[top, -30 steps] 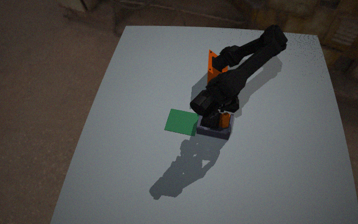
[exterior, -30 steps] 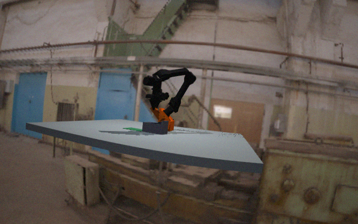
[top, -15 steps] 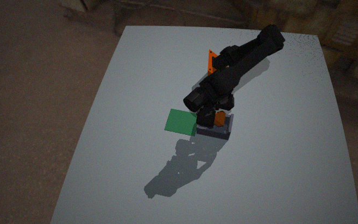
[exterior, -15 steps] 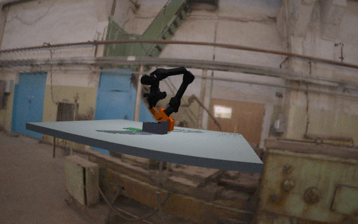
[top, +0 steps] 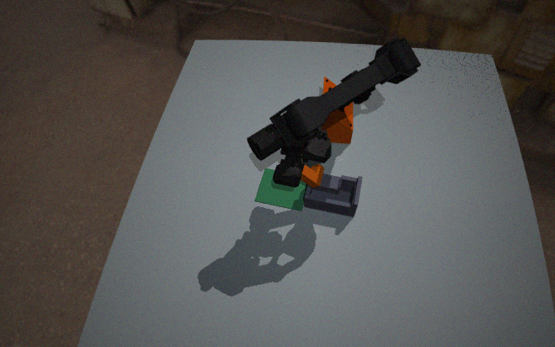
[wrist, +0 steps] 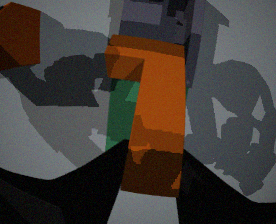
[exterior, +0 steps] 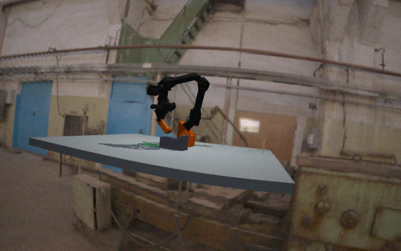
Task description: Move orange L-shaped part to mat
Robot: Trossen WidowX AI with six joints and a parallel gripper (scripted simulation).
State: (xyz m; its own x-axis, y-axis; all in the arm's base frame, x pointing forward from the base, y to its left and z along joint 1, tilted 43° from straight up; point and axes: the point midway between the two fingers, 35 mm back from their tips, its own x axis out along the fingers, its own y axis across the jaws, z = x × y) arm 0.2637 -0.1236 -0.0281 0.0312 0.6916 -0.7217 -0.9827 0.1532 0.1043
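Now: the green mat 17 cm below my gripper tip, 5 cm to the right of it and 1 cm behind it. From my gripper tip the other things lie so: orange L-shaped part (3 cm to the left, 3 cm below, 1 cm behind).
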